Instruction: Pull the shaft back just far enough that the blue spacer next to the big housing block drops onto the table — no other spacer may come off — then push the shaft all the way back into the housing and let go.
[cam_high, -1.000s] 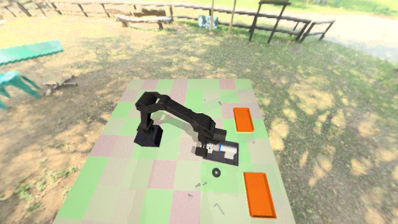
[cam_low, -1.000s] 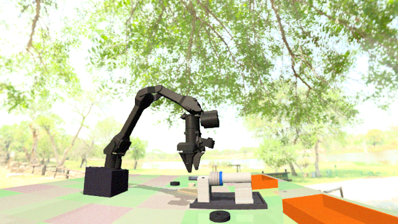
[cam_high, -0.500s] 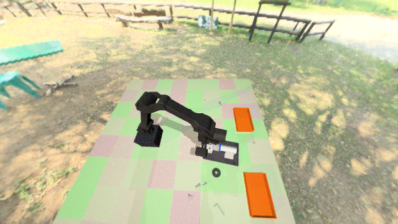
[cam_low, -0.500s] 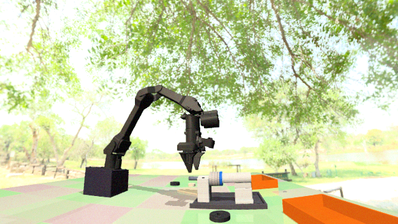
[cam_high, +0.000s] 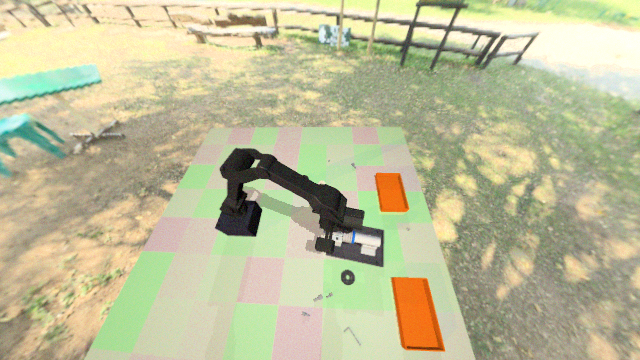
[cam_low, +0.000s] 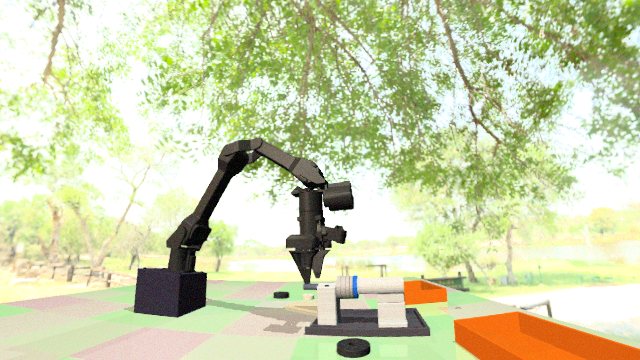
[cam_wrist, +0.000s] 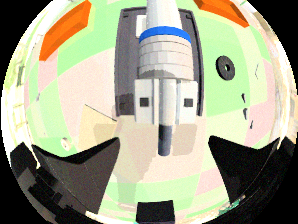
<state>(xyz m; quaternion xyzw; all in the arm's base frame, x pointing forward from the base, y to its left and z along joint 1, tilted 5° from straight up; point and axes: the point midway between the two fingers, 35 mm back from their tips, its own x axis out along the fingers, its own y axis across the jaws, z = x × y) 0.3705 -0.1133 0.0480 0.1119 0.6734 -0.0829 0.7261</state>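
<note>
Now: the shaft 6 cm ahead of my gripper tip, 2 cm to the right of it and 1 cm below it. The rest, counted from my gripper tip: pale ring: 1 cm behind, 27 cm to the left, 9 cm below; then blue spacer: 9 cm ahead, 3 cm to the right, 1 cm below.
</note>
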